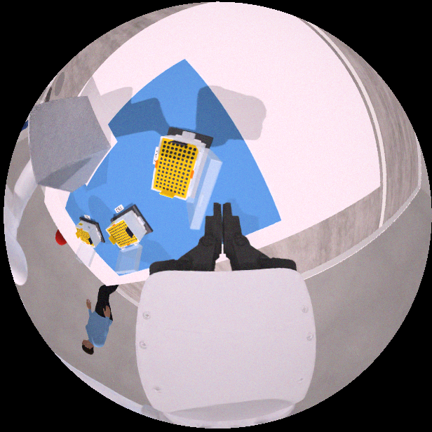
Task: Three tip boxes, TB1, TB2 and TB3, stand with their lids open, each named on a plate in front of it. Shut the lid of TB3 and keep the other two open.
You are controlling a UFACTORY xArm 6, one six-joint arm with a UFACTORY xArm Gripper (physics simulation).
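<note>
The nearest tip box (pixel 175 167), with a yellow rack of dark holes, stands left of and beyond my gripper (pixel 221 213). Its clear lid (pixel 206 195) is open on the side toward my fingers; the fingertips show beside the lid's lower end, and whether they touch is not clear. A second tip box (pixel 124 234) stands at lower left, its clear lid (pixel 129 259) open. A third tip box (pixel 87 234) stands farther left, its clear lid (pixel 88 257) open. The name plates are too small or slanted to read surely, so which box is TB3 is unclear. My gripper is shut and empty.
The boxes stand on a blue mat (pixel 250 200) on a white table (pixel 320 125). A large grey block (pixel 67 142) is at the left, beside the mat. A red round thing (pixel 61 237) shows at the table's left edge. A person (pixel 98 325) is beyond the table at lower left.
</note>
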